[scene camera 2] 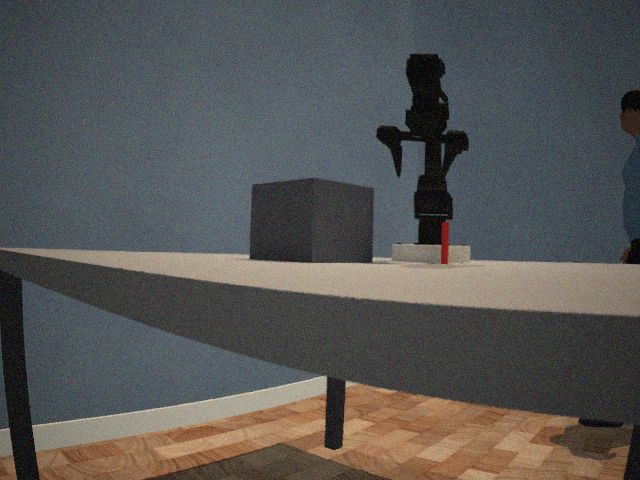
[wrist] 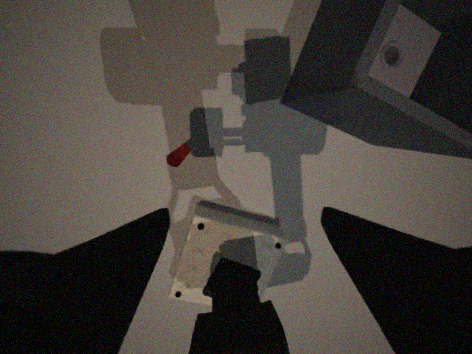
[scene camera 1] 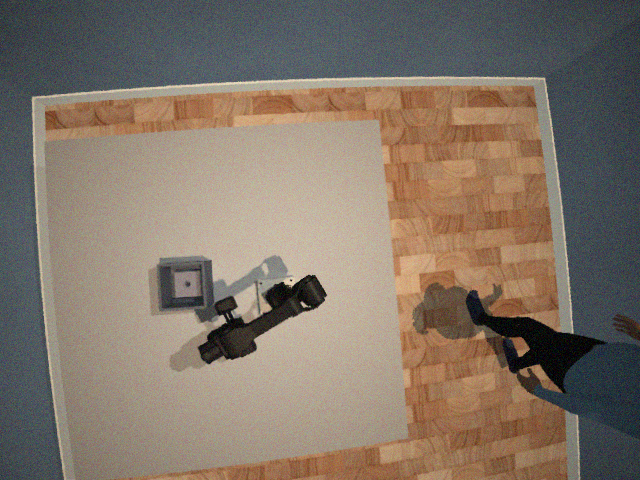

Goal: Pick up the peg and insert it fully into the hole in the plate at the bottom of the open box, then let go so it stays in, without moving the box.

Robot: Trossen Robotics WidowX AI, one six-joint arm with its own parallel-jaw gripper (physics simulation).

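Frame: origin at the arm's base, x ahead, y left, z up, level; centimetres.
Seen in the pictures: gripper, fingertip midpoint: (scene camera 2: 420, 178) (wrist: 246, 215); arm's base, link origin: (scene camera 2: 432, 245) (wrist: 231, 281) (scene camera 1: 282, 293).
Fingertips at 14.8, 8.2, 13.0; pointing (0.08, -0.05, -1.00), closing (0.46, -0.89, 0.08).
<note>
Pixels of each thing's top centre, then the offset from my fingertips to it, as dx, dy, dz. "spot": a spot on its surface instead. Level surfaces: height alone.
- red peg, top centre: (wrist: 174, 159) (scene camera 2: 445, 222) -0.9, +5.7, -8.8
- open grey box, top centre: (scene camera 2: 313, 186) (scene camera 1: 181, 286) +19.3, -10.0, -3.0
- pale plate, top centre: (wrist: 394, 54) (scene camera 1: 187, 284) +19.3, -10.0, -10.7
- round dark hole, surface spot: (wrist: 391, 53) (scene camera 1: 186, 282) spot: +20.0, -10.4, -11.9
- pale table, surface height: dz -16.8
The red peg (scene camera 2: 444, 242) (wrist: 178, 154) stands upright on the table in front of the arm's base in scene camera 2. It is hidden under the arm in scene camera 1. The open grey box (scene camera 1: 207, 289) (scene camera 2: 341, 222) (wrist: 370, 122) stands apart from it. A pale plate (scene camera 1: 193, 292) (wrist: 411, 56) with a round dark hole (scene camera 1: 187, 283) (wrist: 391, 53) lies at its bottom. My gripper (scene camera 2: 421, 174) (wrist: 246, 215) is open and empty, high above the table and above the peg's height. In the wrist view the peg is above and left of the midpoint between the fingertips.
The arm's white base plate (scene camera 2: 405, 253) (wrist: 192, 265) is close to the peg, to the right of the box. The pale table (scene camera 1: 206, 196) (scene camera 2: 206, 273) carries these things. Arm shadows fall around the peg in the wrist view. A person (scene camera 1: 547, 346) is beyond the table's right edge.
</note>
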